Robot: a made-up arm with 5 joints. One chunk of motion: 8 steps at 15 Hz.
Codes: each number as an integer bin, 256 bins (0 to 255) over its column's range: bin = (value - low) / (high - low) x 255, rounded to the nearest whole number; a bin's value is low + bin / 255 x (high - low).
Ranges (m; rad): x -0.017..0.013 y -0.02..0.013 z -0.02..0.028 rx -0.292..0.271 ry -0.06..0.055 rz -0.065..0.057
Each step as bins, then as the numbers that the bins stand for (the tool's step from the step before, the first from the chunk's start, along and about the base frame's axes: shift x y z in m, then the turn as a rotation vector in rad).
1 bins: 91 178 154 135 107 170
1 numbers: -0.00629 0.00304 0.00899 0.00606 -0.01175 0.01633
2 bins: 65 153 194 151 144 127
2 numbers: -0.00935 -0.00020 0.01652 0.04138 0.00494 -0.00424
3 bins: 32 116 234 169 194 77
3 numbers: -0.01324 -0.00499 0.02405 0.08113 0.02749 -0.02816
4 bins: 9 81 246 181 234 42
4 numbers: -0.01594 -0.00952 0.02631 0.10762 0.04553 -0.04491
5 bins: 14 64 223 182 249 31
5 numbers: -0.01535 -0.01172 0.02198 0.10983 0.05229 -0.05017
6 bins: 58 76 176 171 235 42
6 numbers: -0.01018 -0.01016 0.01313 0.08554 0.04598 -0.04491
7 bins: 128 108 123 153 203 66
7 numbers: -0.00194 -0.00602 0.00315 0.04580 0.03155 -0.03342
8 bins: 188 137 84 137 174 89
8 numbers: 0.00512 -0.00227 -0.00419 0.01047 0.01847 -0.02242
